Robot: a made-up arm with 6 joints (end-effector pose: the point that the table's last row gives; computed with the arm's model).
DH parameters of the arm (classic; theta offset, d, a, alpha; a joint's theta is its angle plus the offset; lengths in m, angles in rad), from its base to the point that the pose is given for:
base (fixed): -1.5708 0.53 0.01 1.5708
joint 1: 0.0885 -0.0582 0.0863 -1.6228
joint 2: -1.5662 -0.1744 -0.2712 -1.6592
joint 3: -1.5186 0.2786 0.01 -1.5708
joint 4: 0 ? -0.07 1.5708
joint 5: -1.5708 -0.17 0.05 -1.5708
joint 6: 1.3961 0 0.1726 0
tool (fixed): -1.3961 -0.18 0 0
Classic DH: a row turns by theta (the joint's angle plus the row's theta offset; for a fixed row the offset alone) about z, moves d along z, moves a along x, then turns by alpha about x.
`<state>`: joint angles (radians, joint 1 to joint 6).
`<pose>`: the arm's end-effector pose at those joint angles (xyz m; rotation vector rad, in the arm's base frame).
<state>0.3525 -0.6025 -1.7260 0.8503 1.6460 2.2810</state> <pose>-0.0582 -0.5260 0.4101 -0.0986 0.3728 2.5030</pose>
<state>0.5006 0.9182 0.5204 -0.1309 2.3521 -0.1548</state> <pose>0.1516 0.0412 0.4780 1.2613 -2.1271 0.4734</pose>
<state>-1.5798 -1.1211 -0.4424 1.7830 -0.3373 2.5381</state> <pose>-0.3492 0.0821 0.1053 1.8433 0.6681 2.3630</pose>
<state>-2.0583 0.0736 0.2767 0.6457 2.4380 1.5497</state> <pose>0.5210 0.3024 0.4821 -0.9998 -1.3770 -0.7586</pose>
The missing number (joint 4, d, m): 0.04
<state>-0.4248 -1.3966 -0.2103 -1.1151 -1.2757 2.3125</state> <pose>-0.1598 -0.1442 0.3984 1.2162 -1.7506 1.1084</pose>
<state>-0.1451 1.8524 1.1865 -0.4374 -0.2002 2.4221</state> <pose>0.0324 0.3216 0.1583 -0.1358 1.3271 -1.4834</pose>
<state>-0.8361 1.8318 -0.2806 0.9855 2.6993 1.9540</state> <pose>0.0928 0.4406 0.5378 0.6373 2.1406 0.4600</pose>
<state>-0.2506 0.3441 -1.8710 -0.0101 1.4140 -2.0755</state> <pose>0.4092 -0.1088 0.1122 -0.3187 0.4242 -1.6449</pose>
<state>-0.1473 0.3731 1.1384 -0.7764 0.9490 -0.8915</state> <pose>0.2788 -0.1372 0.6020 2.0449 -1.0254 -0.3335</pose>
